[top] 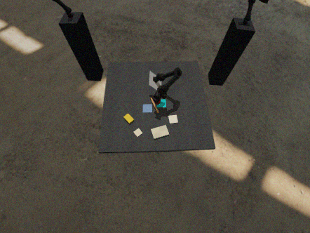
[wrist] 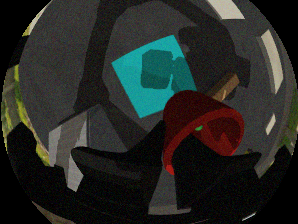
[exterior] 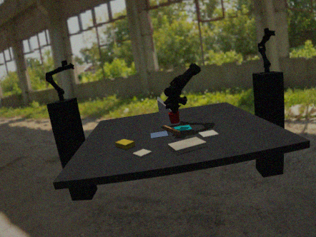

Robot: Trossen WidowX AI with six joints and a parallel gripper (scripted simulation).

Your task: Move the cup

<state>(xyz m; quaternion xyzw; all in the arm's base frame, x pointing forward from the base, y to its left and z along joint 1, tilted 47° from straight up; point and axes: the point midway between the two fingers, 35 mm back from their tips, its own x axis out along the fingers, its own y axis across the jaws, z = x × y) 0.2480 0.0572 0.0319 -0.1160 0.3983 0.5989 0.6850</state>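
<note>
My gripper tip is now 10 cm above the cyan pad and 3 cm to the right of it. Also, from my gripper tip: red cup 3 cm ahead, 2 cm to the right; thin wooden stick 9 cm below, 5 cm to the right, 4 cm ahead; pale blue-grey pad 13 cm to the right, 10 cm below, 8 cm ahead.
</note>
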